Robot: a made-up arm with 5 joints.
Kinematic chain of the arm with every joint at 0, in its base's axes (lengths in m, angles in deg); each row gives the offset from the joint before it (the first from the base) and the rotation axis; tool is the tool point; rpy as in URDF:
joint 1: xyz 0.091 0 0.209 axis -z
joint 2: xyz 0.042 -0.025 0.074 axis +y
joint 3: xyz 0.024 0 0.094 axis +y
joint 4: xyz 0.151 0 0.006 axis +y
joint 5: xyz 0.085 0.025 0 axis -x
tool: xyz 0 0 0 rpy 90 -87.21 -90
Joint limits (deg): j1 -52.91..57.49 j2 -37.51..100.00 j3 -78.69..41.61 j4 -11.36..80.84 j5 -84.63..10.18
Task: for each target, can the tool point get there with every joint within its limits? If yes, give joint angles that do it. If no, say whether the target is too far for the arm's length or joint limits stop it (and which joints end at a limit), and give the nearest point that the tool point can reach.
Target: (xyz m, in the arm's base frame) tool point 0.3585 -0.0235 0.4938
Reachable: yes | joints 5.02 8.85 -52.95 35.84 -74.23
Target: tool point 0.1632 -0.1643 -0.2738
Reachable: no: too far | nearest point 0.1726 -0.1280 0.0079 | short by 0.284 m
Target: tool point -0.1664 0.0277 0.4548
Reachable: no: joint limits stop it (at a limit: joint 2, joint 3, joint 4) | nearest point -0.0284 0.0128 0.5724 | short by 0.182 m
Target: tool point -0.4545 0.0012 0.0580
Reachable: no: too far | nearest point 0.0228 0.0002 0.1316 | short by 0.483 m
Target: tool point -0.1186 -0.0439 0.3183
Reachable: no: joint limits stop it (at a limit: joint 2, joint 3) | nearest point 0.0401 -0.0107 0.1958 | short by 0.203 m
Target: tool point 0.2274 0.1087 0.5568
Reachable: yes | joints -38.56 -26.13 -25.53 9.83 -65.30
